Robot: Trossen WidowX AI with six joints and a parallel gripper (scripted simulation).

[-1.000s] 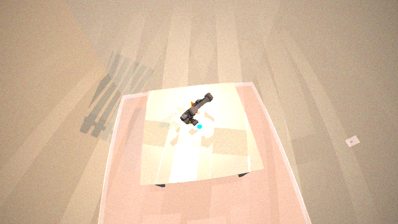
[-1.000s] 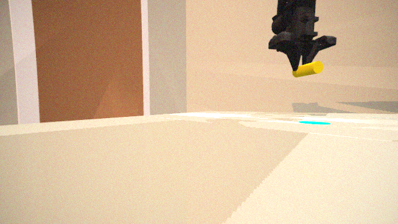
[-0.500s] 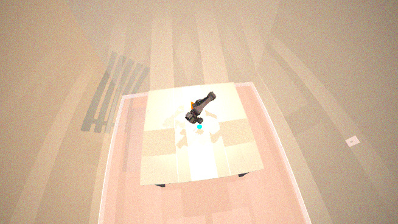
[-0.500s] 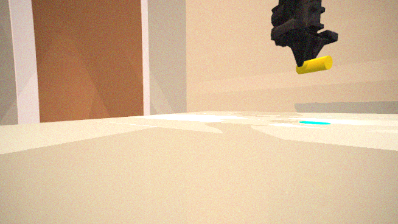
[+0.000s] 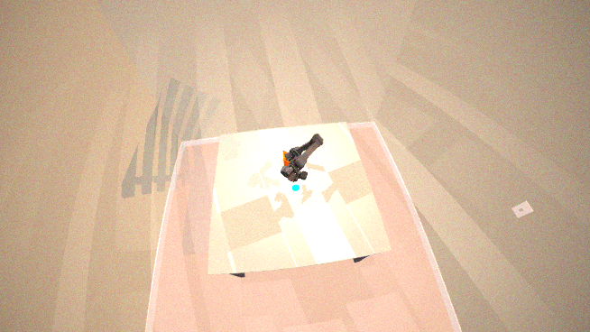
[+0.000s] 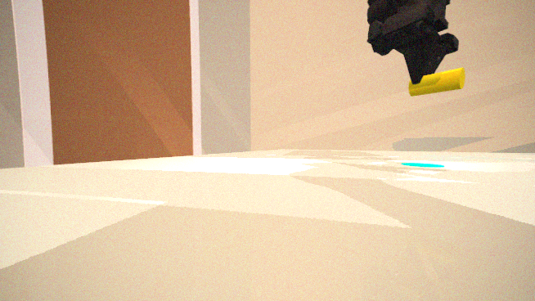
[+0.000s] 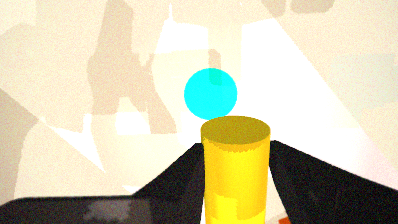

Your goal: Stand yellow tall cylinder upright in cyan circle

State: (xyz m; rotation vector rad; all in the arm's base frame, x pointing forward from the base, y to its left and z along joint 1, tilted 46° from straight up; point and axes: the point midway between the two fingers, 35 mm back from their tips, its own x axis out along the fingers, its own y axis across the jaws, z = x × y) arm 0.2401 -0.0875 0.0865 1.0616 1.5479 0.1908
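The cyan circle lies 15 cm below my gripper tip and 1 cm to the left of it. Round my gripper tip: yellow cylinder (2 cm behind, 1 cm to the left).
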